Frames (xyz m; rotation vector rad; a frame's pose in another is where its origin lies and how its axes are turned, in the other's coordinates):
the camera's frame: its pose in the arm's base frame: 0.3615 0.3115 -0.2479 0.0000 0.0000 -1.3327
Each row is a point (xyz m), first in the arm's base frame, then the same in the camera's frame.
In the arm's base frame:
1: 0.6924 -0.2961 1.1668
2: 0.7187 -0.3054 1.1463
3: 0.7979 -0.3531 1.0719
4: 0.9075 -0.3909 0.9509
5: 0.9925 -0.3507 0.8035
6: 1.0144 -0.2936 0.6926
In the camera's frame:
1: 0.6685 0.1783 1.4147
2: 0.6837 0.2016 1.3942
3: 0.7488 0.2673 1.3198
4: 0.8114 0.3649 1.1988
5: 0.7923 0.4570 1.0514
6: 0.7420 0.4918 0.9405

